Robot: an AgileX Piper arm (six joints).
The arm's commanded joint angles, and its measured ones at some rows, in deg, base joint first. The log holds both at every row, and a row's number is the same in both.
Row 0, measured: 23.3, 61.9, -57.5, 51.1, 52.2, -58.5
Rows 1 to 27, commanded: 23.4, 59.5, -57.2, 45.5, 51.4, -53.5; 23.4, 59.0, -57.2, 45.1, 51.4, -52.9; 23.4, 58.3, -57.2, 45.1, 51.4, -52.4; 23.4, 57.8, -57.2, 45.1, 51.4, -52.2; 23.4, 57.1, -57.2, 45.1, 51.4, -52.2; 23.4, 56.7, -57.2, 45.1, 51.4, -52.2; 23.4, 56.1, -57.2, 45.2, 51.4, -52.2; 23.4, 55.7, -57.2, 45.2, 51.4, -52.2; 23.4, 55.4, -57.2, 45.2, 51.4, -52.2; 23.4, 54.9, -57.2, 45.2, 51.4, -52.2; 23.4, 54.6, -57.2, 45.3, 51.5, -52.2; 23.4, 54.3, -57.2, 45.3, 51.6, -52.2; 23.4, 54.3, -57.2, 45.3, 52.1, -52.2; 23.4, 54.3, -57.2, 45.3, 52.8, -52.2; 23.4, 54.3, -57.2, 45.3, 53.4, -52.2; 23.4, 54.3, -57.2, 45.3, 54.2, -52.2; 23.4, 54.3, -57.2, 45.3, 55.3, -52.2; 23.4, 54.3, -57.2, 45.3, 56.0, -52.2; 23.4, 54.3, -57.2, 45.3, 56.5, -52.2; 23.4, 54.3, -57.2, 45.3, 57.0, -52.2; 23.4, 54.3, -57.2, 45.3, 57.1, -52.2; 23.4, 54.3, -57.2, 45.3, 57.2, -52.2; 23.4, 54.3, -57.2, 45.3, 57.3, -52.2; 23.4, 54.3, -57.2, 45.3, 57.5, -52.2; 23.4, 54.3, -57.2, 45.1, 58.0, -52.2; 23.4, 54.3, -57.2, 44.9, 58.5, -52.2; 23.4, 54.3, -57.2, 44.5, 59.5, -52.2
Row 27, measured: 23.3, 54.6, -57.5, 45.4, 57.3, -52.5
